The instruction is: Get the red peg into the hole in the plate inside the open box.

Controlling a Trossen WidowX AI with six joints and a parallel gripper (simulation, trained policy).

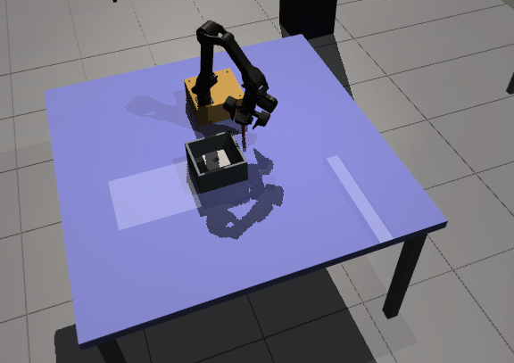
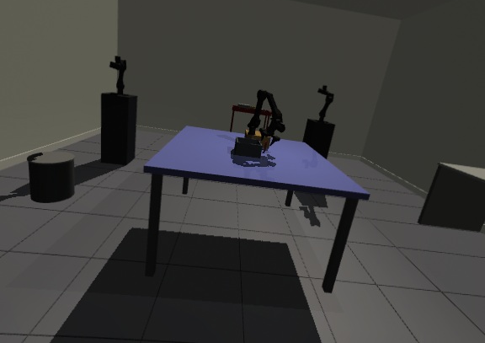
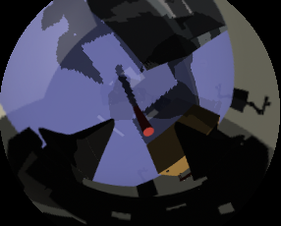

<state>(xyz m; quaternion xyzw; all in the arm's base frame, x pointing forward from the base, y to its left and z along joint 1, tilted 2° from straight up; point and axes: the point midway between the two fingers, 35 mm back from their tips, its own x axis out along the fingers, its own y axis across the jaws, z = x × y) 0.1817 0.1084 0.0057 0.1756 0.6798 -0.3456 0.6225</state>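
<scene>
Now: gripper tip 3 cm above the red peg. Round my gripper tip: pale plate: 17 cm to the right, 14 cm ahead, 2 cm below; dark box: 17 cm to the right, 14 cm ahead, 4 cm below.
</scene>
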